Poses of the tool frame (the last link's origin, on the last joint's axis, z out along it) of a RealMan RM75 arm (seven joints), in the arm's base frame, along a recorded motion.
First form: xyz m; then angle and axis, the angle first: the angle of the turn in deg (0 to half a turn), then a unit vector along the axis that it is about.
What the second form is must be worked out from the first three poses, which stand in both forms.
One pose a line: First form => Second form
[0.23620, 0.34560, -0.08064, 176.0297, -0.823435, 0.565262, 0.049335] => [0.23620, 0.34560, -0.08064, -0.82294, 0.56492, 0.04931, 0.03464]
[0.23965, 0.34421, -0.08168, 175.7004, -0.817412, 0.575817, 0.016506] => [0.23965, 0.34421, -0.08168, -0.81684, 0.57541, 0.01649, 0.03751]
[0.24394, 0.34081, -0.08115, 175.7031, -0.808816, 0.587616, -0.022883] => [0.24394, 0.34081, -0.08115, -0.80825, 0.58720, -0.02287, 0.03749]
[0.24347, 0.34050, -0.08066, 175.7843, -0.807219, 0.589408, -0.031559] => [0.24347, 0.34050, -0.08066, -0.80667, 0.58901, -0.03154, 0.03678]
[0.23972, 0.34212, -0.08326, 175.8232, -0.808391, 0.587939, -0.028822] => [0.23972, 0.34212, -0.08326, -0.80785, 0.58755, -0.02880, 0.03644]
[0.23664, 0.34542, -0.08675, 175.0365, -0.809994, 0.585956, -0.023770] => [0.23664, 0.34542, -0.08675, -0.80923, 0.58541, -0.02375, 0.04330]
